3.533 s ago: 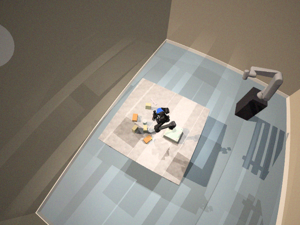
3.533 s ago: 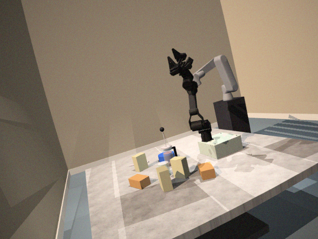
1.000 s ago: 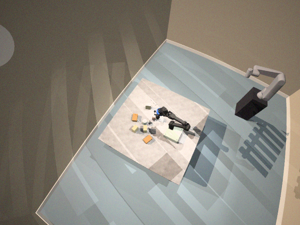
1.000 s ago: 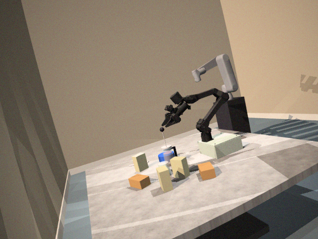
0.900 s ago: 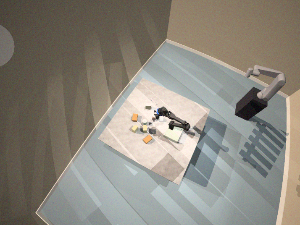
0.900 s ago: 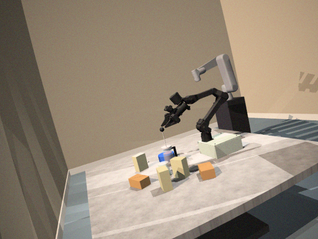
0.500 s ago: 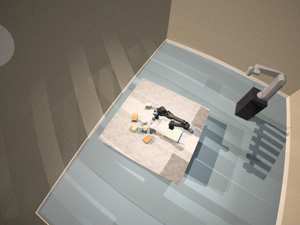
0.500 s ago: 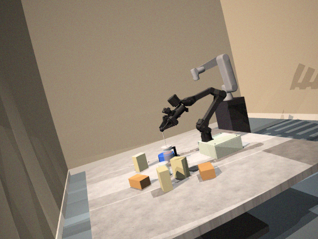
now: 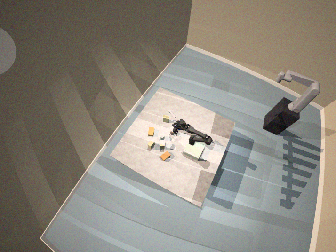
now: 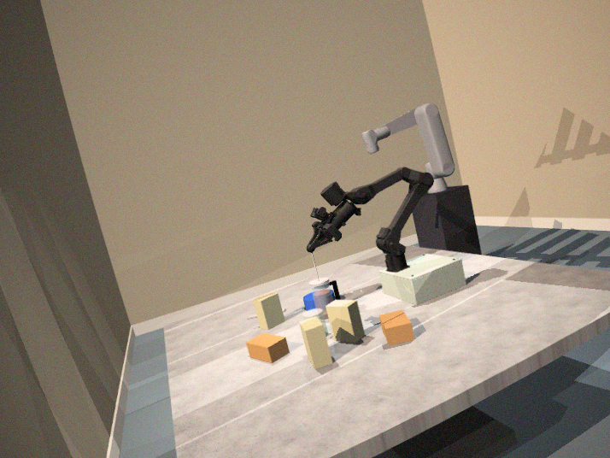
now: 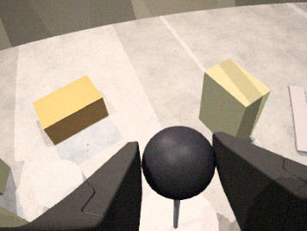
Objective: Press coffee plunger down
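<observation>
The coffee press lies 2 cm behind my gripper tip and 13 cm below it. From my gripper tip the other things lie so: blue round object: 5 cm behind, 15 cm to the right, 23 cm below.
</observation>
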